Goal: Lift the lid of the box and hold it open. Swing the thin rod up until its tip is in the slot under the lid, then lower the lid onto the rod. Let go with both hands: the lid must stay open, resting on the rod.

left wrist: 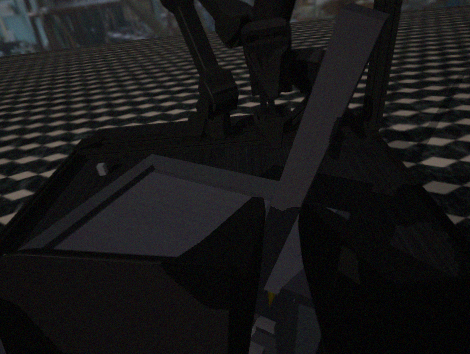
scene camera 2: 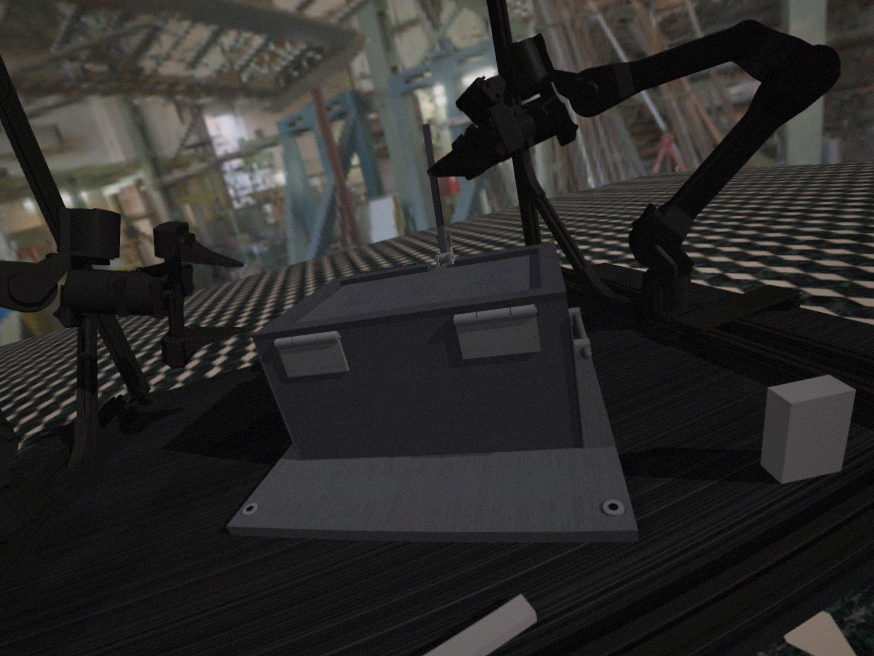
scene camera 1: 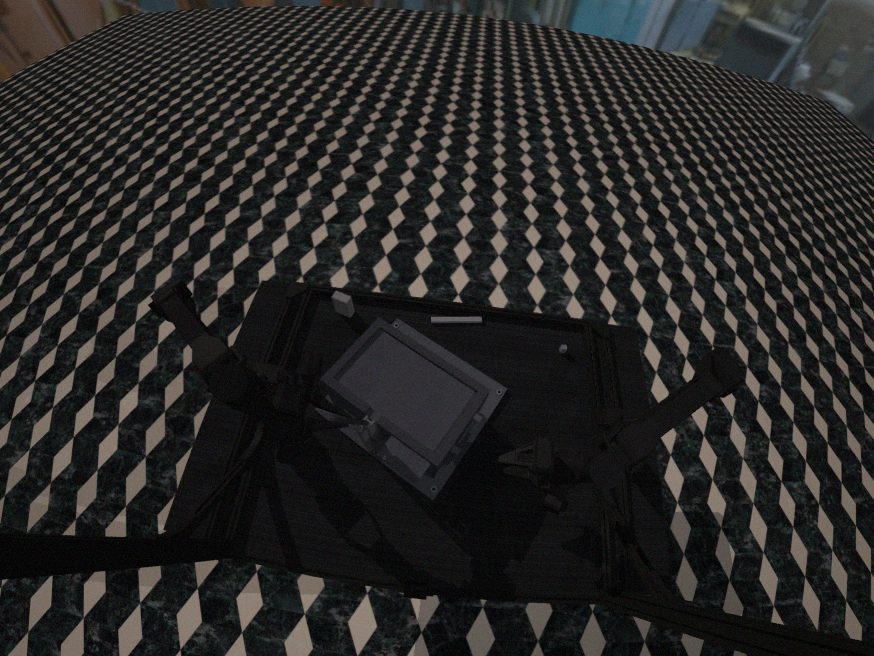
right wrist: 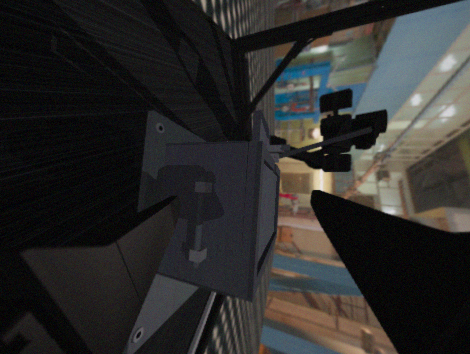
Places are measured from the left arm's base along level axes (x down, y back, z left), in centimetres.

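Pixels of known places: left gripper, fingertip midpoint: point(left wrist: 280, 210) point(scene camera 2: 429, 173) point(scene camera 1: 349, 421) point(right wrist: 333, 140); right gripper, fingertip midpoint: point(left wrist: 275, 125) point(scene camera 2: 243, 298) point(scene camera 1: 501, 465) point(right wrist: 244, 199); left arm's base, link origin: point(scene camera 2: 667, 307); right arm's base, link origin: point(left wrist: 220, 134) point(scene camera 2: 13, 524).
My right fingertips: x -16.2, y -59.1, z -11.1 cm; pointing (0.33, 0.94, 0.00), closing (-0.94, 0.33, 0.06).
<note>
For each thing: its top centre in the pictures, then the offset to it from my right fingertips. "pt": a spot on its surface instead. Level surfaces: height alone.
- grey base plate, surface spot: point(scene camera 2: 435, 495) pt dy +15.4, dx +16.9, dz +29.8 cm
- black mat, surface height: dx +18.1 cm
- grey handle, top centre: point(right wrist: 202, 220) point(scene camera 1: 468, 434) dy +5.9, dx +8.2, dz +7.7 cm
- thin white bar, top centre: point(scene camera 1: 456, 318) point(right wrist: 206, 317) dy +10.8, dx +17.1, dz +43.8 cm
- small peg, top centre: point(left wrist: 100, 164) point(scene camera 1: 564, 347) dy -21.1, dx +15.7, dz +38.0 cm
A grey box point(scene camera 1: 410, 393) point(scene camera 2: 422, 384) point(right wrist: 216, 211) stands on a grey base plate point(scene camera 2: 435, 495) in the middle of a black mat point(scene camera 1: 500, 540). Its lid point(scene camera 2: 415, 293) point(left wrist: 156, 211) lies flat on the box. The thin rod point(scene camera 2: 436, 208) point(left wrist: 335, 88) point(right wrist: 325, 143) stands upright from the box's top edge. My left gripper point(scene camera 2: 441, 171) point(scene camera 1: 353, 413) point(left wrist: 280, 210) is shut on the rod above the box. My right gripper point(scene camera 1: 535, 465) point(scene camera 2: 187, 260) is open and empty, apart from the box on its side that bears a grey handle point(right wrist: 198, 218).
A small white block point(scene camera 1: 342, 302) point(left wrist: 101, 168) and a thin white bar point(scene camera 1: 455, 319) point(scene camera 2: 487, 628) lie on the mat behind the box. A small peg point(scene camera 1: 563, 350) stands at the back right. A black stand pole point(scene camera 2: 526, 208) rises beside the box. The checkered table surrounds the mat.
</note>
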